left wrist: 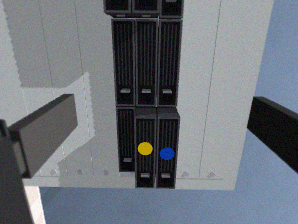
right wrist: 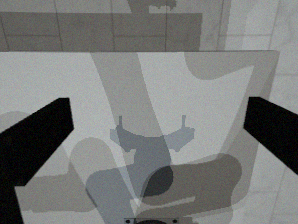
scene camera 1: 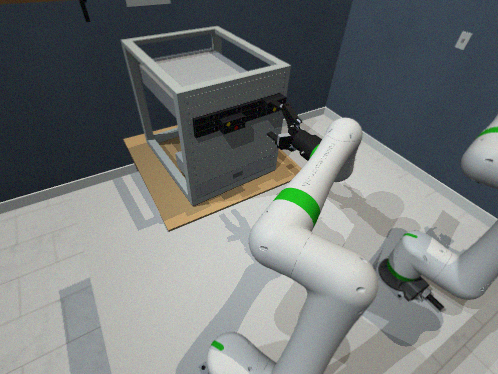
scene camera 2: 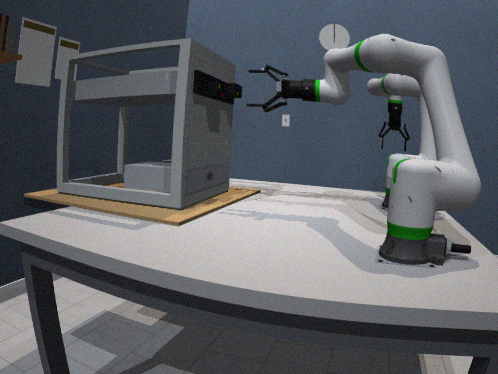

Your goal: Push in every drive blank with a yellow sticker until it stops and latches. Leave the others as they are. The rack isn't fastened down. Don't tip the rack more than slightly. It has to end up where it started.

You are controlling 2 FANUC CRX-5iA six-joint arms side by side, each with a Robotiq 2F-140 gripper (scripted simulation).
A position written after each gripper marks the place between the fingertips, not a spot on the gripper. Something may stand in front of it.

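Note:
Scene camera 1: left gripper (scene camera 1: 270, 117), grey rack (scene camera 1: 197, 83). Scene camera 2: left gripper (scene camera 2: 248, 87), grey rack (scene camera 2: 189, 182). Left wrist view: blue-stickered drive blank (left wrist: 168, 119), yellow-stickered drive blank (left wrist: 145, 118), grey rack (left wrist: 54, 54), left gripper (left wrist: 162, 111). Right wrist view: right gripper (right wrist: 158, 113). Grey rack out of frame in the right wrist view. Blue-stickered drive blank likewise out of frame in the right wrist view.

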